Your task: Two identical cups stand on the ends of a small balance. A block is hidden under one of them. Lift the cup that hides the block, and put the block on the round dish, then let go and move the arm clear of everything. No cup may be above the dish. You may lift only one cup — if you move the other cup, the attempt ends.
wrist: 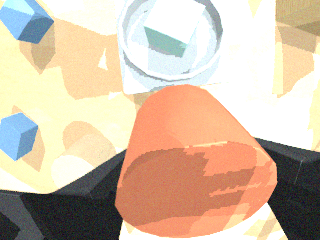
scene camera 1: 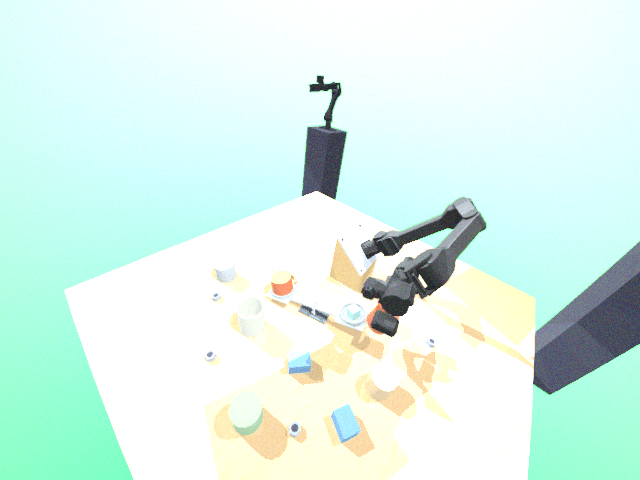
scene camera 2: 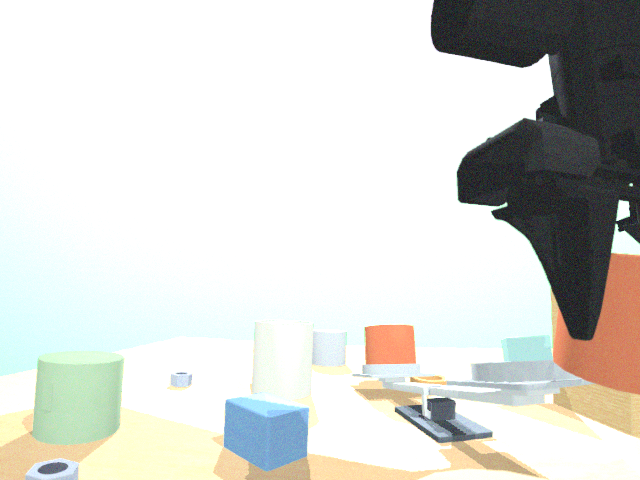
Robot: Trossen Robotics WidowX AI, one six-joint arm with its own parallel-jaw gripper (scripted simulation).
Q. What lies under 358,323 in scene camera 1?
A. A balance.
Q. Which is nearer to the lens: the balance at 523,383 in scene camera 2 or the pale teal block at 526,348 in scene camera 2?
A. The balance.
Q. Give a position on a grey cup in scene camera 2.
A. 329,346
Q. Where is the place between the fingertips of the gripper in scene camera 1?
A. At 381,320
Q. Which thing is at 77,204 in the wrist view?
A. The gripper.
